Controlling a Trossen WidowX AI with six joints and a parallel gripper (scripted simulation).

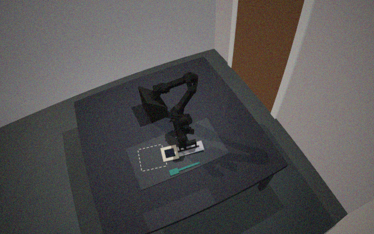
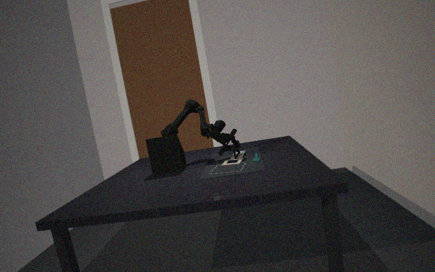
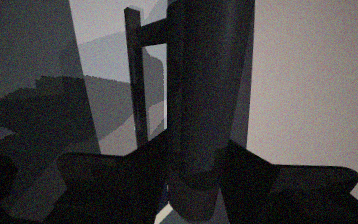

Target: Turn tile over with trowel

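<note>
My gripper tip is now 5 cm past the grey mat, 5 cm to the left of it and 8 cm above it. Round my gripper tip: tan tile: 6 cm behind, 9 cm to the right, 5 cm below; teal trowel: 9 cm ahead, 8 cm to the right, 5 cm below.
</note>
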